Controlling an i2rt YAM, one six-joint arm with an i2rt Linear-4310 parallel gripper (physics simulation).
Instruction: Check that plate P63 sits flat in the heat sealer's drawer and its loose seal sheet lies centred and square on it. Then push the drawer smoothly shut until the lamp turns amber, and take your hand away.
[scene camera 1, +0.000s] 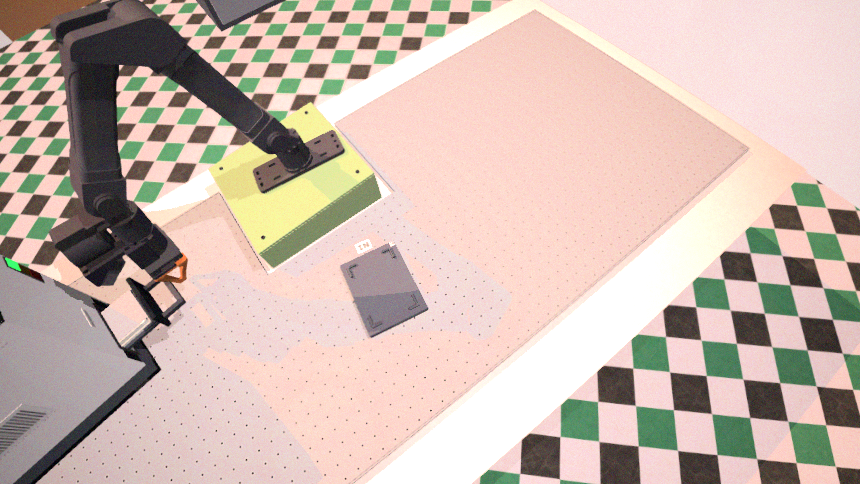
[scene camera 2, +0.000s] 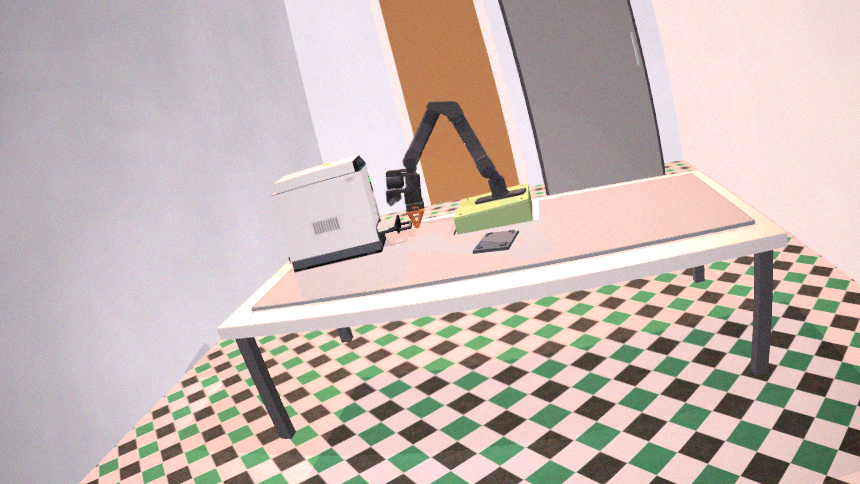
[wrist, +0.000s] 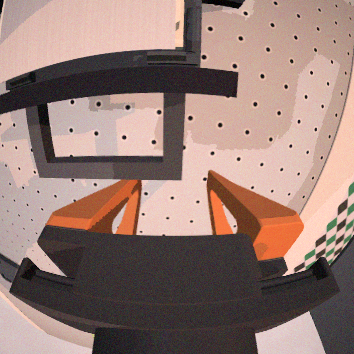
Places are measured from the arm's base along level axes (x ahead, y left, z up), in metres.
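Pixels of known places: gripper, fingertip midpoint: (scene camera 1: 177, 273) (scene camera 2: 417, 226); arm's base at its link origin: (scene camera 1: 299, 162) (scene camera 2: 501, 197).
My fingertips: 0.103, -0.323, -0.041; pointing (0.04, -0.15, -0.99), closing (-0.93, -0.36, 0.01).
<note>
For each thing: its top centre in the pictures, then the offset to it from my fingertips, as dx, dy, dz. "pt": a spot on its surface instead. Level surfaces: height alone.
- heat sealer at its top centre: (scene camera 2: 316, 168) +0.143, -0.281, +0.324
- smooth pale surface at a spot on its surface: (wrist: 90, 30) pt +0.057, -0.067, +0.053
- lamp at its top centre: (scene camera 1: 7, 261) (scene camera 2: 369, 176) +0.017, -0.137, +0.230
- dark flat pad at a spot on its surface: (scene camera 1: 385, 285) (scene camera 2: 497, 239) pt +0.224, +0.373, -0.018
- label at a spot on its surface: (scene camera 1: 363, 245) pt +0.115, +0.369, -0.029
- sealer's dark lower edge at a spot on its surface: (scene camera 1: 78, 436) pt +0.226, -0.243, -0.011
- perforated mat at its surface level: dz -0.029
The heat sealer (scene camera 1: 48, 355) (scene camera 2: 331, 210) stands at the left end of the table. Its drawer is out; the drawer's dark front (scene camera 1: 148, 300) (wrist: 120, 82) and frame handle (wrist: 173, 135) (scene camera 1: 174, 314) face the arm. A smooth pale surface (wrist: 90, 30) lies in the drawer, cut off by the wrist view's top edge; I cannot tell sheet from plate there, nor how either sits. The lamp (scene camera 1: 13, 263) (scene camera 2: 369, 179) glows green. My gripper (wrist: 173, 177) (scene camera 1: 180, 269) (scene camera 2: 415, 217) is part open and empty, pointing down, just on the arm's side of the handle.
The yellow-green block (scene camera 1: 240, 207) (scene camera 2: 493, 217) carries the arm's base. A dark flat pad (scene camera 1: 385, 285) (scene camera 2: 496, 240) with corner marks lies in front of it, beside an IN label (scene camera 1: 363, 245). The sealer's dark lower edge (scene camera 1: 78, 436) borders the perforated mat (scene camera 1: 240, 421).
</note>
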